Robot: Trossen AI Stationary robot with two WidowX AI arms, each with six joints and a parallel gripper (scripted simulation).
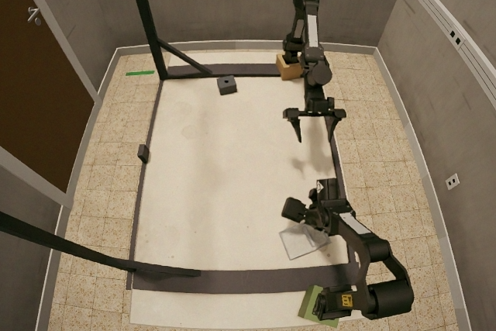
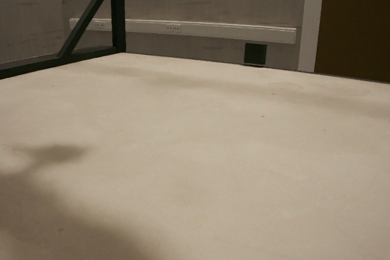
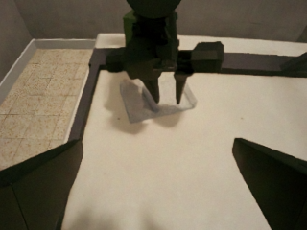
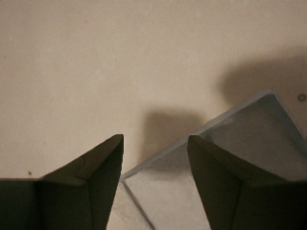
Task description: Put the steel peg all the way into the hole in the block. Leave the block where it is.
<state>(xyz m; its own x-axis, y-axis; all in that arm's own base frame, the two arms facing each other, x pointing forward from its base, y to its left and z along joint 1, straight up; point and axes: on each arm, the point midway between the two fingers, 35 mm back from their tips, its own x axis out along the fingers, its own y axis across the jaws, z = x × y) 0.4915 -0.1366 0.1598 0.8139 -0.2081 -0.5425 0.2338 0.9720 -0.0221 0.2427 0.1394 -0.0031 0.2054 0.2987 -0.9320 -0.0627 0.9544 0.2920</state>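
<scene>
Now: the steel peg 20 mm ahead of my right hand, 50 mm to the right of it and 80 mm below it. From my right hand the other things lie so: clear flat plate: 10 mm ahead, 50 mm to the right, 80 mm below; then dark grey block: 260 mm behind, 610 mm to the left, 60 mm below.
</scene>
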